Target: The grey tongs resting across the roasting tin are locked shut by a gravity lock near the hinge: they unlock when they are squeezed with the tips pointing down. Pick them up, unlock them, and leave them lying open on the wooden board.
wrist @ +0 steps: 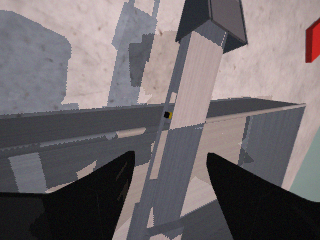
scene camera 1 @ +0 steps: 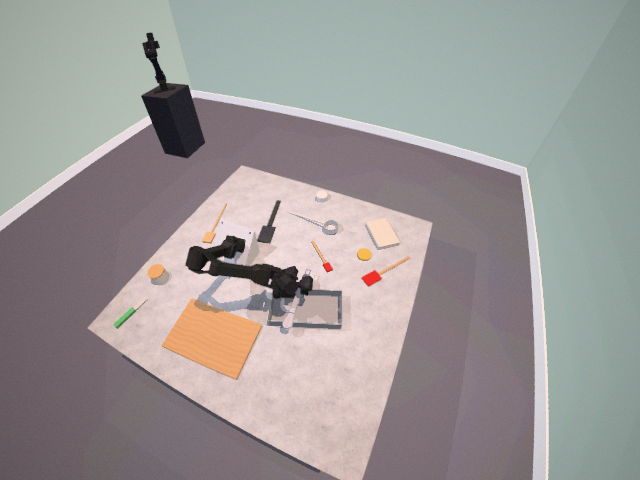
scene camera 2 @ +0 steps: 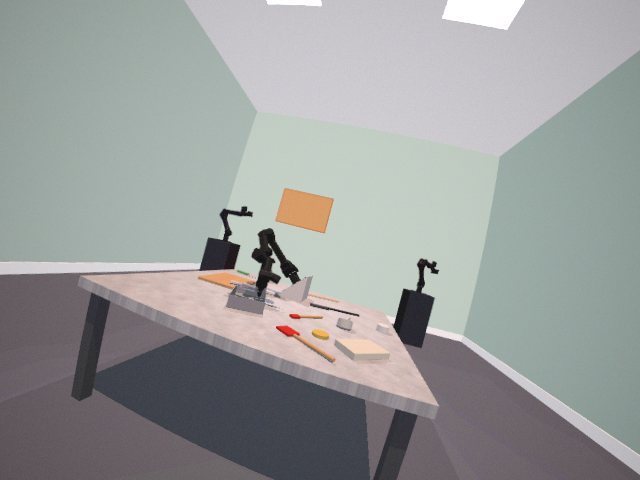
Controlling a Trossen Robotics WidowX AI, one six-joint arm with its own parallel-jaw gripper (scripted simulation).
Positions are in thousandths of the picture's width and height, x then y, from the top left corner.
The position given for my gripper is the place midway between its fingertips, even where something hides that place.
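There's a wooden board (scene camera 1: 346,711), and there's a cream block (scene camera 2: 557,728), though in the wrist view the block is out of frame. I can also see a grey roasting tin (scene camera 1: 502,643), and the tin shows in scene camera 2 (scene camera 2: 376,624) and in the wrist view (wrist: 164,631) too. And then there's my gripper (wrist: 533,656).
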